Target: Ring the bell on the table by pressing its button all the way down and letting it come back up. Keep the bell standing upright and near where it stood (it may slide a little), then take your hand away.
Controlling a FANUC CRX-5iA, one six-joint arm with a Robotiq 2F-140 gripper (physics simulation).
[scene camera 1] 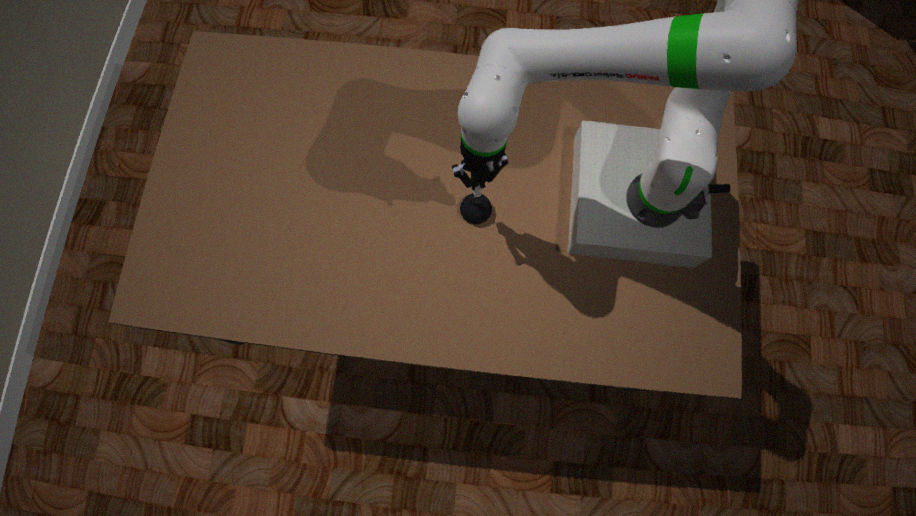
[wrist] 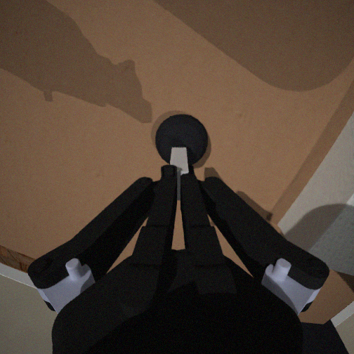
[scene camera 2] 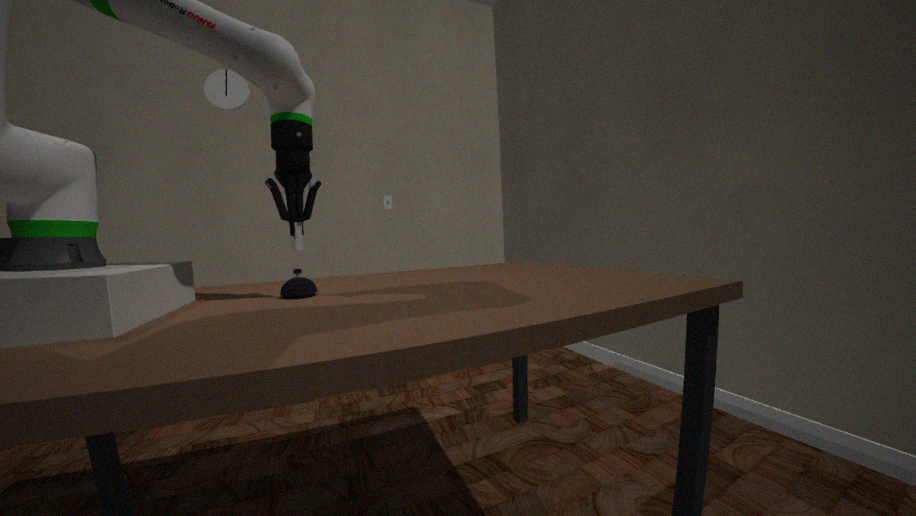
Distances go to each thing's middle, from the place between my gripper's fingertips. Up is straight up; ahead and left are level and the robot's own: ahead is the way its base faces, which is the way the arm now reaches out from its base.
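Labels:
Bell (scene camera 1: 474, 214): 8 cm below my hand, 1 cm to the left of it.

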